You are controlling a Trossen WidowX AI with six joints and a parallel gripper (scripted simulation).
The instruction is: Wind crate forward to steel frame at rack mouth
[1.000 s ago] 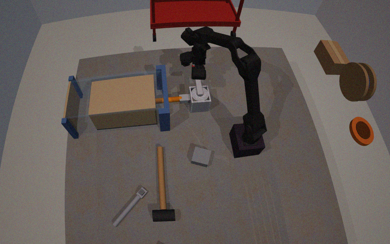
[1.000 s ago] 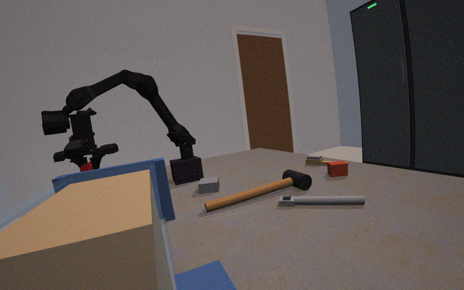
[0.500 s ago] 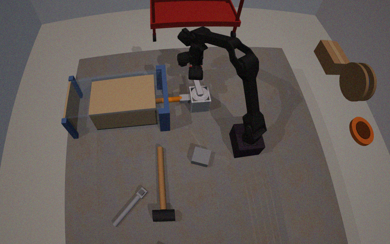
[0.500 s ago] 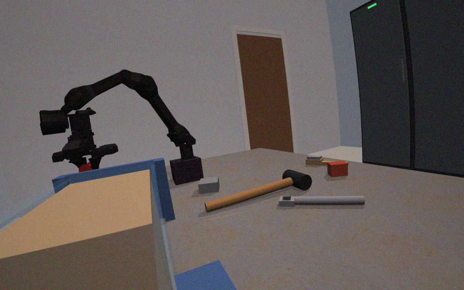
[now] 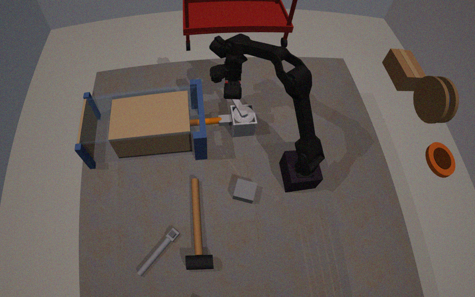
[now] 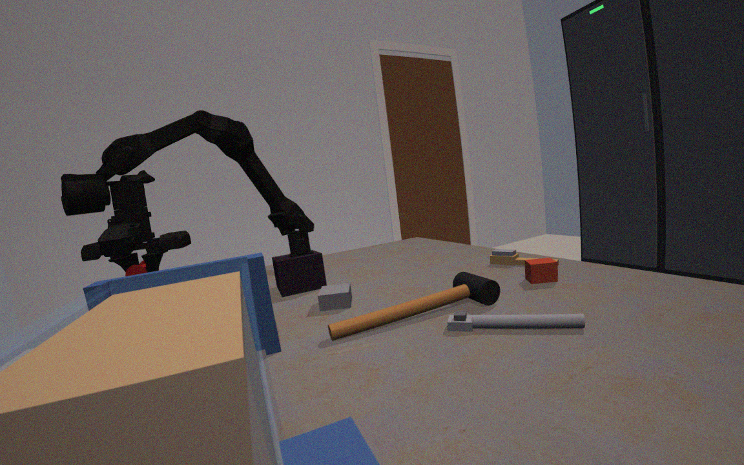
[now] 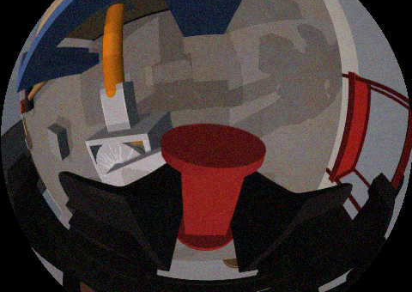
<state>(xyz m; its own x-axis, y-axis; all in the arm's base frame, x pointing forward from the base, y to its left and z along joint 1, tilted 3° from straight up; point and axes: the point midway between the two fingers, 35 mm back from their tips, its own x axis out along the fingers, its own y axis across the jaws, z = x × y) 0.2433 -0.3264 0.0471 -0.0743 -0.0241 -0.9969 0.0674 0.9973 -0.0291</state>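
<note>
Now: gripper tip 30 mm to the right of the winch handle, 20 mm past it and 10 mm above it. Round my gripper tip: grey winch (80 mm to the left, 80 mm below, 60 mm behind); then red knob (20 mm above); then blue steel frame (120 mm ahead, 100 mm to the left, 10 mm below).
</note>
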